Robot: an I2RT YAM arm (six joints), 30 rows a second.
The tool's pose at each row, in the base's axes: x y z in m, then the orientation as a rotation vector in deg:
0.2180 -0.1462 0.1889 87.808 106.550 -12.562
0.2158 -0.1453 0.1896 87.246 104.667 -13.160
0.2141 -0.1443 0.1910 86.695 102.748 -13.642
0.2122 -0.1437 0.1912 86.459 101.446 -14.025
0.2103 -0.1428 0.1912 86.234 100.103 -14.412
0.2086 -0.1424 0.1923 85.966 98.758 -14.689
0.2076 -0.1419 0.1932 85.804 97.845 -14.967
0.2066 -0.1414 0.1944 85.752 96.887 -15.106
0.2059 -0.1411 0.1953 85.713 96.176 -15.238
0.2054 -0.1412 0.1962 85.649 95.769 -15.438
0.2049 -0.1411 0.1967 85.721 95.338 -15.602
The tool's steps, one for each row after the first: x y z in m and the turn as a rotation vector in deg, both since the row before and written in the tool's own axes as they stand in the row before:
0.0004 -0.0015 -0.0019 -0.497 -1.803 0.504
-0.0001 -0.0008 -0.0023 -0.558 -1.778 0.567
0.0003 -0.0015 -0.0013 -0.257 -1.173 0.440
0.0007 -0.0015 -0.0014 -0.253 -1.199 0.468
-0.0005 -0.0011 -0.0017 -0.339 -1.172 0.486
-0.0003 -0.0005 -0.0013 -0.161 -0.825 0.311
-0.0005 -0.0003 -0.0015 -0.183 -0.753 0.437
-0.0005 -0.0002 -0.0011 -0.117 -0.571 0.316
-0.0007 -0.0001 -0.0007 -0.019 -0.396 0.117
-0.0003 -0.0002 -0.0006 0.041 -0.342 0.209

